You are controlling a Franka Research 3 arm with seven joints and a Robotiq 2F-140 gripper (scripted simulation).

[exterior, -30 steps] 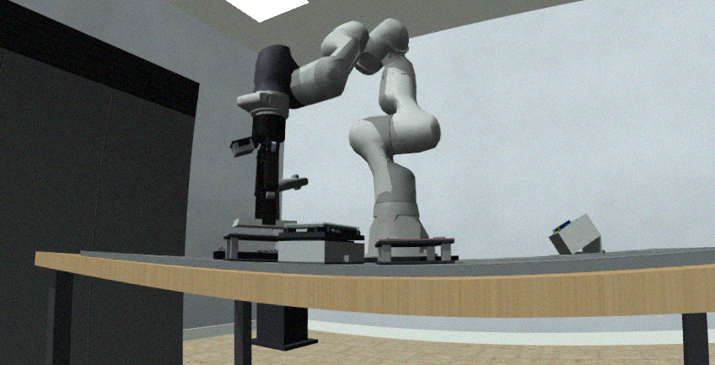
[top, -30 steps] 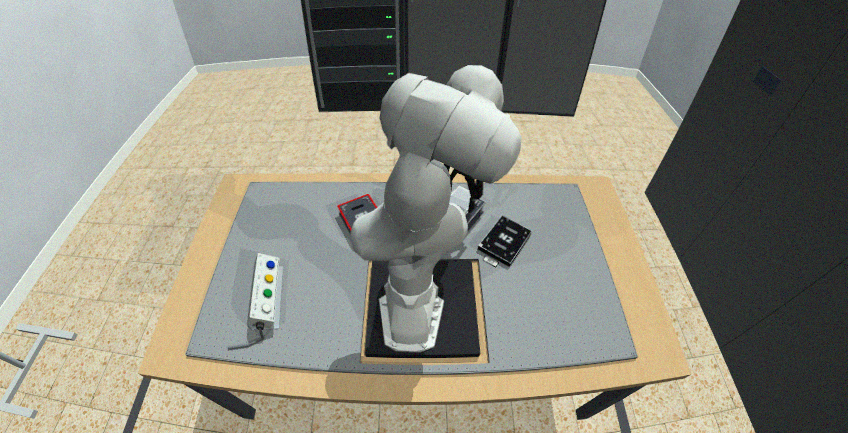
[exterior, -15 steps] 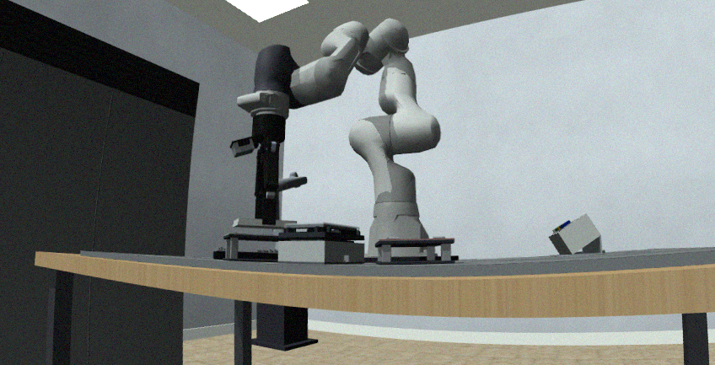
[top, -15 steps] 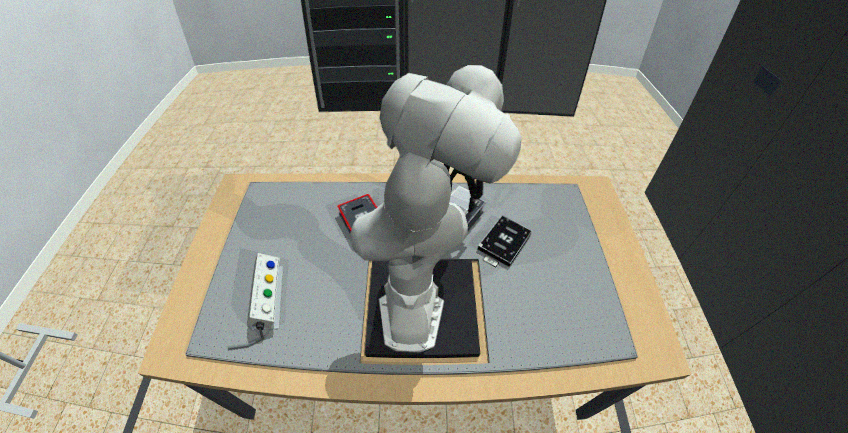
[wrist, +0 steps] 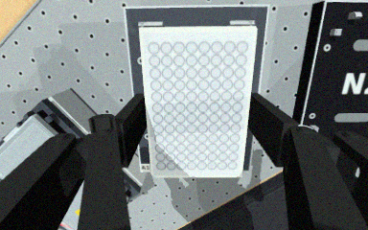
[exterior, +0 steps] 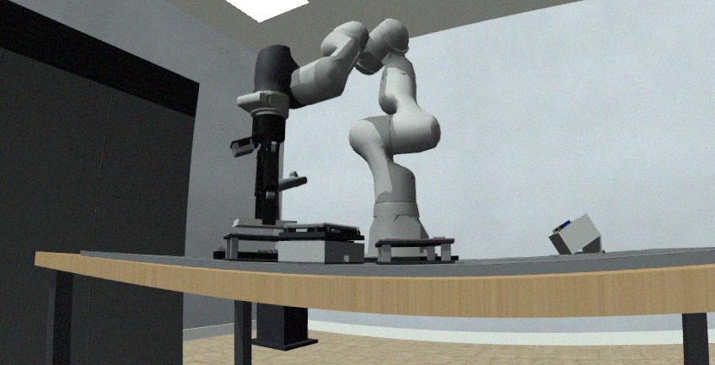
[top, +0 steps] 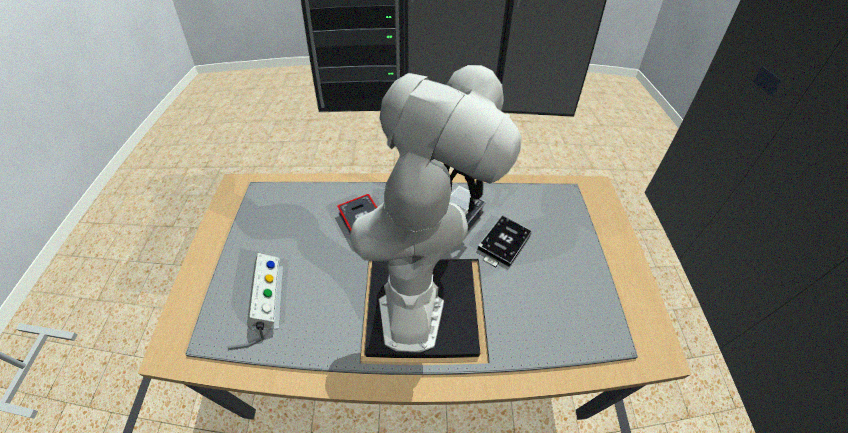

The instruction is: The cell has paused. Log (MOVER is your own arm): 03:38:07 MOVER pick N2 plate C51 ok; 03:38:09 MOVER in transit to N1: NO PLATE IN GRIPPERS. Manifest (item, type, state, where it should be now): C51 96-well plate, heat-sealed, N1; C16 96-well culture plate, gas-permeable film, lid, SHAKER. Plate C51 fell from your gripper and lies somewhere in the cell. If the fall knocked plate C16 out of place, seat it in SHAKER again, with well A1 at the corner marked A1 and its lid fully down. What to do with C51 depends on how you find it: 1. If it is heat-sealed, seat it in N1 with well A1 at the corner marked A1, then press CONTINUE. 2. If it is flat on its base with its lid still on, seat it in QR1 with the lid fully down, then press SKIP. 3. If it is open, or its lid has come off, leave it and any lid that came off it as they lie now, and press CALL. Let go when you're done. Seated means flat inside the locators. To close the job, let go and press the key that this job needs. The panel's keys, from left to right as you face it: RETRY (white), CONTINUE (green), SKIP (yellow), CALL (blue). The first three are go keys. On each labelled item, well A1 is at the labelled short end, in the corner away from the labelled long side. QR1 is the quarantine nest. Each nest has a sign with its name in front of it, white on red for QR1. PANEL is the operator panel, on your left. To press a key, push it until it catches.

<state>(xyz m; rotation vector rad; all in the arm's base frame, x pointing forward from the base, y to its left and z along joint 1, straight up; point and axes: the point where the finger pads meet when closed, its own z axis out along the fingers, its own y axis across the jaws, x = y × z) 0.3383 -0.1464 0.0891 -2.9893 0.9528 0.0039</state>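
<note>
Right now my hand is 9 cm to the right of the A1 mark, 5 cm above it and 3 cm past it. Round my hand: QR1 nest 32 cm to the left, 7 cm below, 3 cm behind; then blue key 58 cm to the left, 27 cm behind, 4 cm below; then 96-well plate 2 cm below.
</note>
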